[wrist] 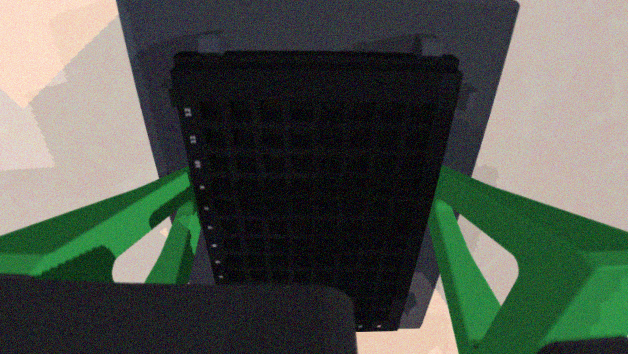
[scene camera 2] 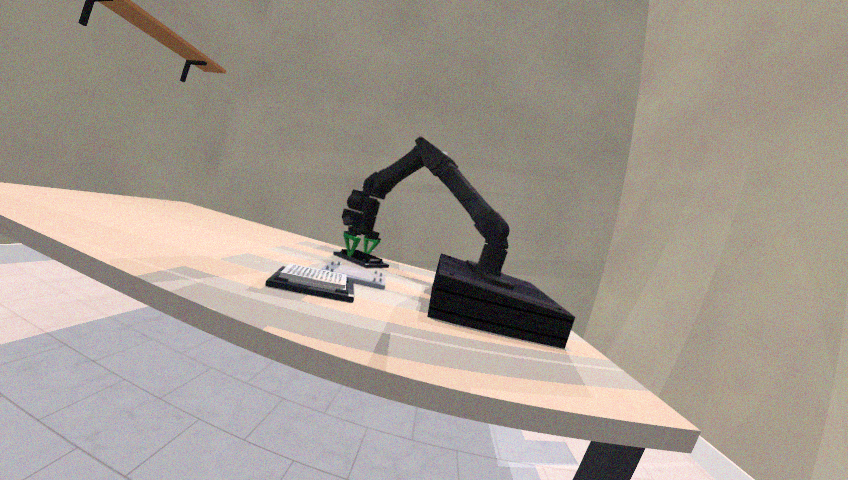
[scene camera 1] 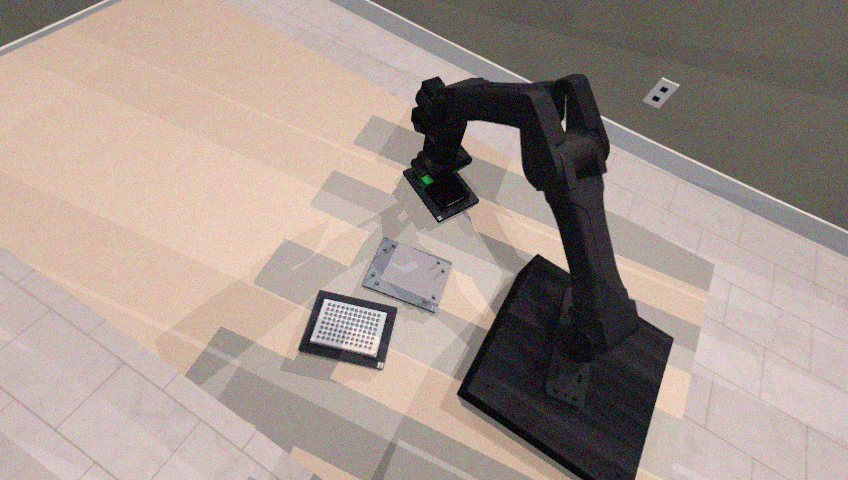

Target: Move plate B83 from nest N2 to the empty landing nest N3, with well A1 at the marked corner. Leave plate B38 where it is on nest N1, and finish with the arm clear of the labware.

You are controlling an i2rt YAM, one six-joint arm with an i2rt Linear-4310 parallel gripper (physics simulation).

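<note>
A black well plate (scene camera 1: pixel 450 193) (scene camera 2: pixel 376 260) (wrist: pixel 320 200) sits on a dark nest (scene camera 1: pixel 442 213) (wrist: pixel 320 22) beneath the arm. White column numbers run along its left edge in the wrist view. My gripper (scene camera 1: pixel 443 181) (scene camera 2: pixel 360 254) (wrist: pixel 314 177) points down, its green fingers shut on the plate's two long sides. The plate looks level and low in the nest. An empty grey nest (scene camera 1: pixel 410 272) (scene camera 2: pixel 364 275) with small posts and a pale corner mark lies nearby. A white well plate (scene camera 1: pixel 349 327) (scene camera 2: pixel 315 274) sits on another dark nest (scene camera 1: pixel 345 358). Plate names cannot be read.
The arm's black base block (scene camera 1: pixel 505 380) (scene camera 2: pixel 499 300) stands on the table (scene camera 1: pixel 148 148) (scene camera 2: pixel 148 237), to the right of the nests. The empty nest lies between the other two. A wall is behind the arm, with a wooden shelf (scene camera 2: pixel 160 35) high at the left.
</note>
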